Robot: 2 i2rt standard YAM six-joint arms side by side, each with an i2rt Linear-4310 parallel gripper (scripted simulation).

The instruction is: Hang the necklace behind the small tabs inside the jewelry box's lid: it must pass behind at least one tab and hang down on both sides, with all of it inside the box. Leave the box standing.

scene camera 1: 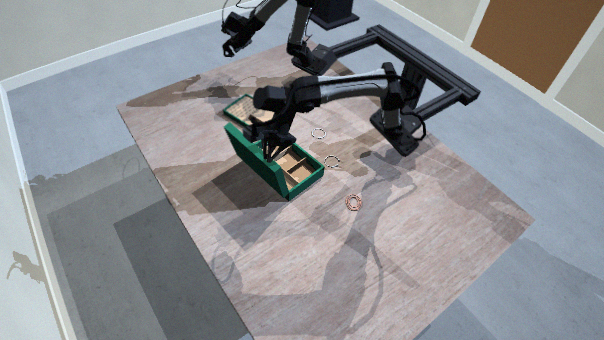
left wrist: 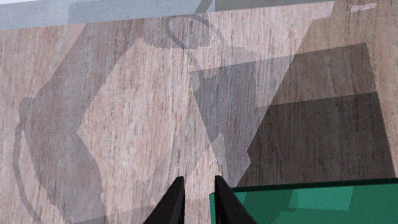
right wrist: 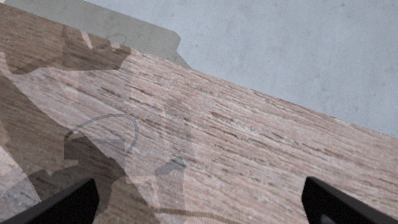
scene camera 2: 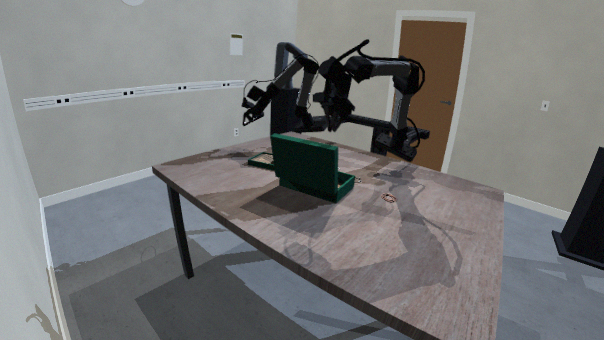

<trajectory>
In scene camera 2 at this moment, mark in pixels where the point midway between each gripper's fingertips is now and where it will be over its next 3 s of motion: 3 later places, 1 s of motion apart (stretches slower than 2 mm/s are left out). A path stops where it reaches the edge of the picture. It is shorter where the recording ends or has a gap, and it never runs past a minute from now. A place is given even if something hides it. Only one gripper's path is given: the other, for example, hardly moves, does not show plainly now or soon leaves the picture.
The left gripper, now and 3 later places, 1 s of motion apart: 331,131; 375,172; 386,184; 386,186
</trajectory>
